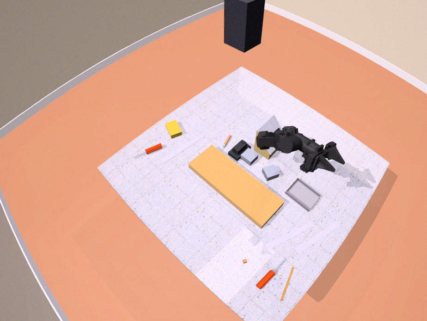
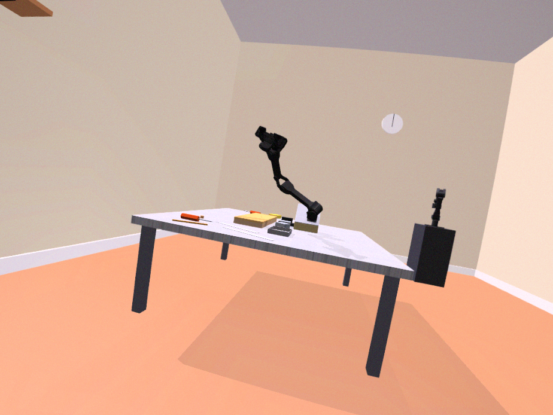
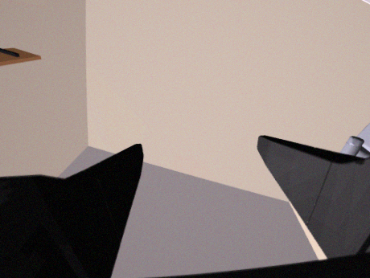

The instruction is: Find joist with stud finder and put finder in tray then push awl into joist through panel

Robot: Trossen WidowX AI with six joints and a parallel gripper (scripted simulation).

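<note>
Now: the stud finder 140 mm behind my gripper tip, 540 mm to the right of it and 500 mm below it. Round my gripper tip: tiny orange cube 340 mm ahead, 90 mm to the right, 530 mm below; then grey tray 140 mm behind, 100 mm to the right, 530 mm below; then pencil 290 mm ahead, 140 mm to the left, 540 mm below.
</note>
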